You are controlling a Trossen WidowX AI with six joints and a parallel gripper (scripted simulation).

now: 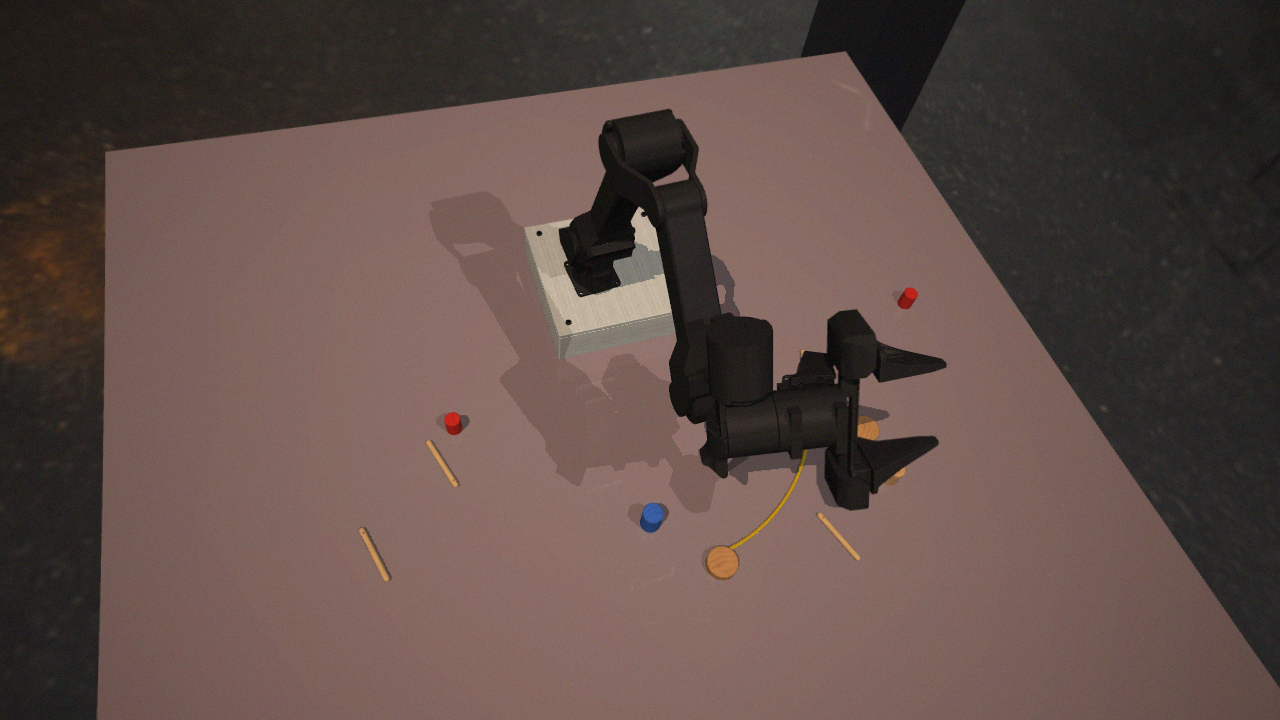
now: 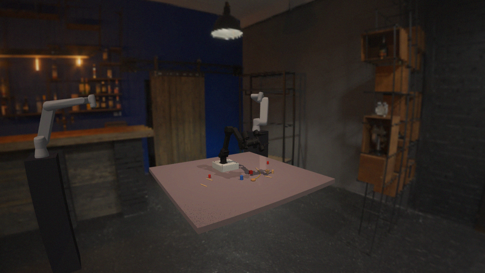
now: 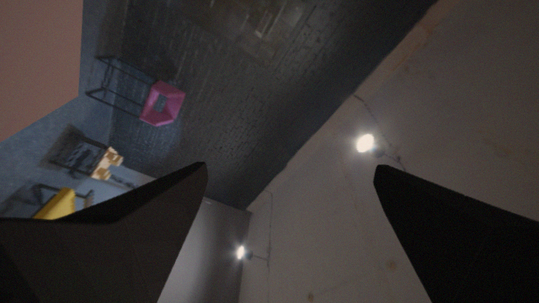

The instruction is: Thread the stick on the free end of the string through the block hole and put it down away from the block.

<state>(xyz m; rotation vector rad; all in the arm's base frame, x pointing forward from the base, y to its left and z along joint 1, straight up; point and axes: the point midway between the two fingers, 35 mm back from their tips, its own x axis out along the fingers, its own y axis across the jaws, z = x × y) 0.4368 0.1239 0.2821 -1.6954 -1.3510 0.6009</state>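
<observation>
Now: gripper tip 330 mm above the red cube, 160 mm past it and 50 mm to the left of it. Also, from my gripper tip: red cylinder: 400 mm to the right, 330 mm below, 310 mm behind; blue cylinder: 330 mm below, 210 mm to the right, 90 mm behind.
</observation>
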